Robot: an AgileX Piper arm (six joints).
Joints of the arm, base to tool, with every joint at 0 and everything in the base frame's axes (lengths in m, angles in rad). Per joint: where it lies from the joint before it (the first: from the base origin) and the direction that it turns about. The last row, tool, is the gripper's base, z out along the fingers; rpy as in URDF.
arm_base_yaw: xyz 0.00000 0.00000 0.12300 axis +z
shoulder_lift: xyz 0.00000 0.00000 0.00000 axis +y
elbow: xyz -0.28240 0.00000 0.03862 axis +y
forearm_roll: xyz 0.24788 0.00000 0.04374 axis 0.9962 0 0.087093
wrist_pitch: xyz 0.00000 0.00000 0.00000 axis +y
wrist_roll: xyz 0.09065 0.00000 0.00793 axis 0.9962 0 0.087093
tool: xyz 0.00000 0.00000 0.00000 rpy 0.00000 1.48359 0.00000
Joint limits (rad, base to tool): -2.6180..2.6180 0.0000..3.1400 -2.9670..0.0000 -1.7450..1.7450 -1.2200..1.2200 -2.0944..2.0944
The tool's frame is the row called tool.
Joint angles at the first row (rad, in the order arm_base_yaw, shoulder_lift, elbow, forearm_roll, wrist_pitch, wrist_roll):
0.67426 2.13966 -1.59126 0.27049 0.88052 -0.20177
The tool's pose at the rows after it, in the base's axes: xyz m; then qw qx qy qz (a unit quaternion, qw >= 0):
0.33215, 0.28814, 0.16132, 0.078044, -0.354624, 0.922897, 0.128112
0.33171, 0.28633, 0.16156, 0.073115, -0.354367, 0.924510, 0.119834
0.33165, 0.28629, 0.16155, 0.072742, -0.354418, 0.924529, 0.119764
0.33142, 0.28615, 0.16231, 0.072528, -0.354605, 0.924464, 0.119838
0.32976, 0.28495, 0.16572, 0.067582, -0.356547, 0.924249, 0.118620
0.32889, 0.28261, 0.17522, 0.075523, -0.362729, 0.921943, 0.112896
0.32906, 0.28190, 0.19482, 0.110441, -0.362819, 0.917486, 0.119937
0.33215, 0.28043, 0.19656, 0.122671, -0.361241, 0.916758, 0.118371
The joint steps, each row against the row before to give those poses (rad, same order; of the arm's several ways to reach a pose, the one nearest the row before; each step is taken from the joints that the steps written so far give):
-0.00001 0.00000 0.00001 -0.01825 0.01468 0.00523
0.00001 -0.00177 -0.00004 -0.01929 0.01433 0.01390
-0.00001 -0.00001 0.00002 0.00000 0.00077 -0.00001
0.00002 -0.00183 0.00001 -0.00001 0.00220 0.00002
-0.00001 -0.00860 0.00002 -0.00191 0.01891 -0.00002
0.00000 -0.02291 -0.00002 -0.01971 0.01038 0.00001
0.00000 -0.04409 0.00003 -0.00485 -0.02795 0.00000
-0.00519 -0.00315 -0.00002 -0.00858 -0.01957 -0.00001

